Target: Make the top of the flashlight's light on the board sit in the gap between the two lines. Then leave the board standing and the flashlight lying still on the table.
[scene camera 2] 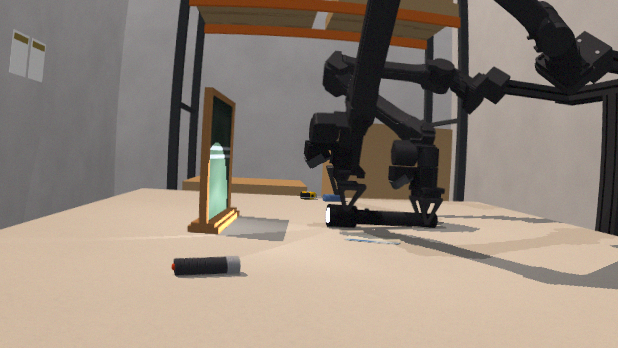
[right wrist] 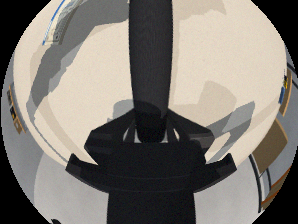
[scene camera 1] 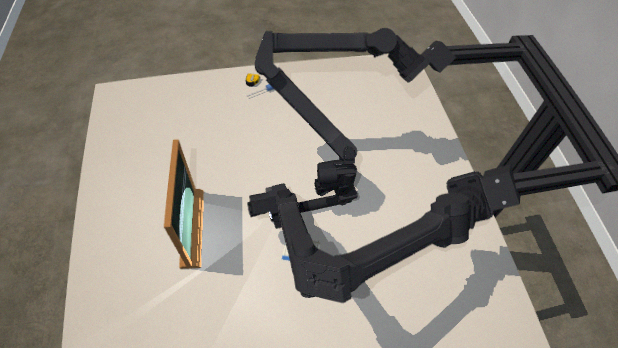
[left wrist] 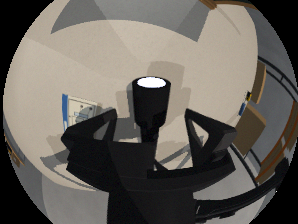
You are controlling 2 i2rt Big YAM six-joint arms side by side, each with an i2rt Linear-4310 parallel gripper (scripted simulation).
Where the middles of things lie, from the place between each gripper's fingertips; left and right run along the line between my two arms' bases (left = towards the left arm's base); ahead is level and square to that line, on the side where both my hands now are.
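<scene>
Blue-edged card (left wrist: 75,109): 13 cm to the left of my left hand (scene camera 2: 341,202), 7 cm below it and 6 cm behind it. Wood-framed board (scene camera 2: 218,132): 31 cm ahead of the same left hand, 9 cm above it.
Counted from my right hand (scene camera 2: 423,223), the wood-framed board is 540 mm ahead, 140 mm above and 40 mm to the left. The blue-edged card is 170 mm ahead of that right hand, 170 mm to the left of it and 20 mm below it.
</scene>
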